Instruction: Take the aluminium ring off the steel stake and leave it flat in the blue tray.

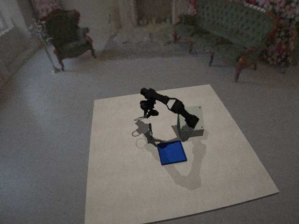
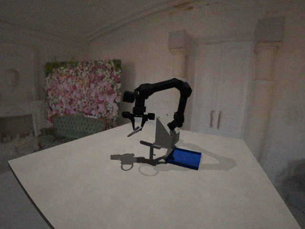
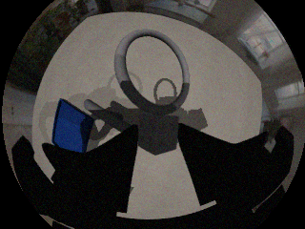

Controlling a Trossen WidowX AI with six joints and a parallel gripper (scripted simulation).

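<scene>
My gripper tip is now 50 mm short of the aluminium ring, 10 mm to the right of it and 10 mm below it. Round my gripper tip: blue tray (150 mm behind, 260 mm to the left, 170 mm below).
</scene>
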